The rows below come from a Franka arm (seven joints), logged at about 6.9 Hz.
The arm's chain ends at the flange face. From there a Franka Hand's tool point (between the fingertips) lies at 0.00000 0.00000 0.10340 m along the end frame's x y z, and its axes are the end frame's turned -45 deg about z.
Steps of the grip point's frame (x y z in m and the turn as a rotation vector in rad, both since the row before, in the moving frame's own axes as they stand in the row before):
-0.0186, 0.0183, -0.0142, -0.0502, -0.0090, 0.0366
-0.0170, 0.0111, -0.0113, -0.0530, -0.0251, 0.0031
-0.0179, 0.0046, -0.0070, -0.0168, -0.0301, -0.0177
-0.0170, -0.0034, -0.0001, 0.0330, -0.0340, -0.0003
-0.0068, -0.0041, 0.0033, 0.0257, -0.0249, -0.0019
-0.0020, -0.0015, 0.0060, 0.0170, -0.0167, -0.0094
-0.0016, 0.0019, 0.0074, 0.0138, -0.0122, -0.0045
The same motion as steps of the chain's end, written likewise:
-0.0031, 0.0217, -0.0141, -0.0419, 0.0291, 0.0366
-0.0062, 0.0142, -0.0111, -0.0552, 0.0197, 0.0031
-0.0085, 0.0125, -0.0069, -0.0332, -0.0094, -0.0177
-0.0095, 0.0095, 0.0000, -0.0007, -0.0474, -0.0003
-0.0040, 0.0020, 0.0034, 0.0006, -0.0358, -0.0019
0.0000, 0.0004, 0.0060, 0.0002, -0.0238, -0.0094
0.0021, 0.0026, 0.0074, 0.0011, -0.0184, -0.0045

